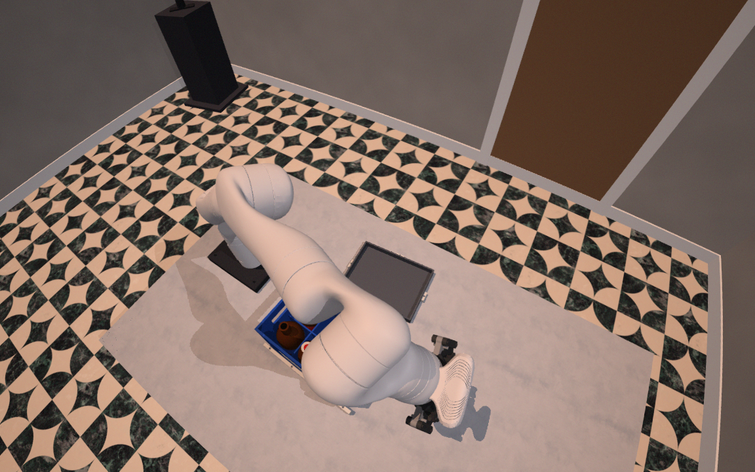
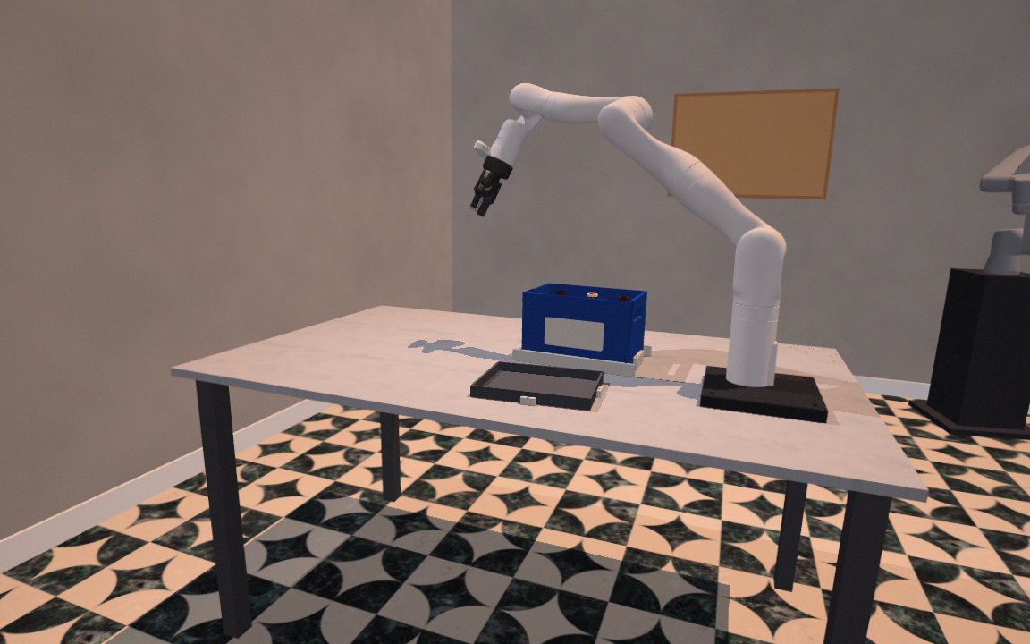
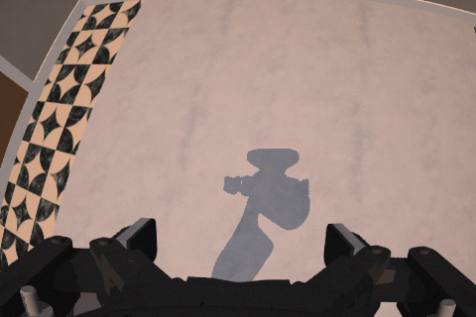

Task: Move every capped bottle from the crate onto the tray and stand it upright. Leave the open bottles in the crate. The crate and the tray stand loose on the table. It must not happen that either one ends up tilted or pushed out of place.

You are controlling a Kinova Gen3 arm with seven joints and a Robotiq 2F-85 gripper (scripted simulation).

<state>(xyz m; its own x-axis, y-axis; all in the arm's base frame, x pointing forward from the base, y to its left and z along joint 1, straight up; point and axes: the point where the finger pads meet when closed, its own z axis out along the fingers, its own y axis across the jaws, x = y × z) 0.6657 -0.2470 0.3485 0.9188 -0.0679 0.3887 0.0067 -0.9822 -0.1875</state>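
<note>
Right now the brown capped bottle is 310 mm behind my hand, 20 mm to the left of it and 280 mm below it. Round my hand: dark tray 220 mm behind, 330 mm to the left, 360 mm below; blue crate 300 mm behind, 60 mm to the left, 290 mm below.
</note>
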